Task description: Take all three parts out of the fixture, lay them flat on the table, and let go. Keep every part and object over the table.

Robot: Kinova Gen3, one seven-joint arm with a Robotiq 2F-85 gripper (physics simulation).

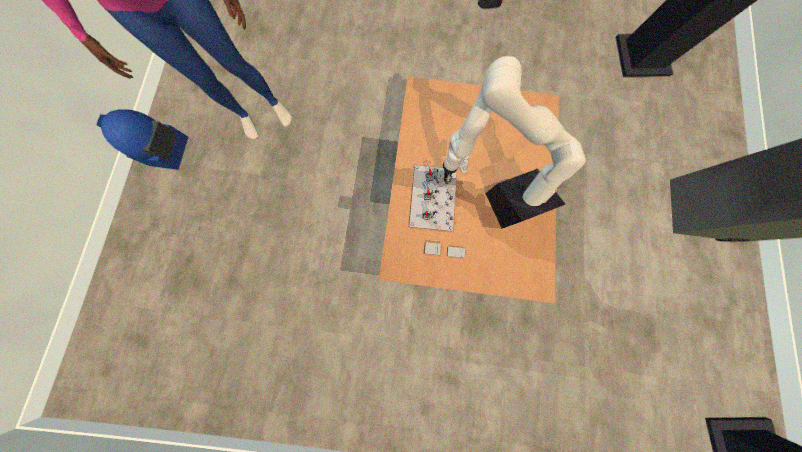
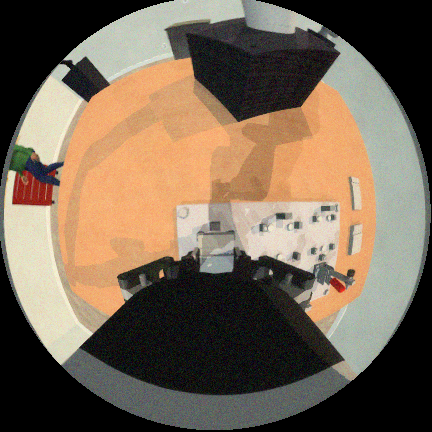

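The fixture [image 1: 416, 210] [image 2: 188, 227] is a pale plate with small blocks, pins and red-handled clamps, on the orange table [image 1: 482, 280] [image 2: 150, 170]. Two pale grey parts lie flat on the table beside the fixture's short side: one part [image 1: 431, 248] [image 2: 355, 239] and another part [image 1: 456, 252] [image 2: 355, 193]. My gripper [image 1: 447, 178] [image 2: 216, 254] is shut on the third part [image 2: 216, 245], a pale grey block, at the other end of the fixture. Whether this part touches the fixture cannot be told; its lower end is hidden.
The red-handled clamps [image 1: 427, 194] [image 2: 338, 285] stand along the fixture's side away from the robot base. The black base block [image 1: 508, 202] [image 2: 260, 70] stands on the table. A person [image 1: 190, 33] and a blue object [image 1: 126, 134] are off the table at the left.
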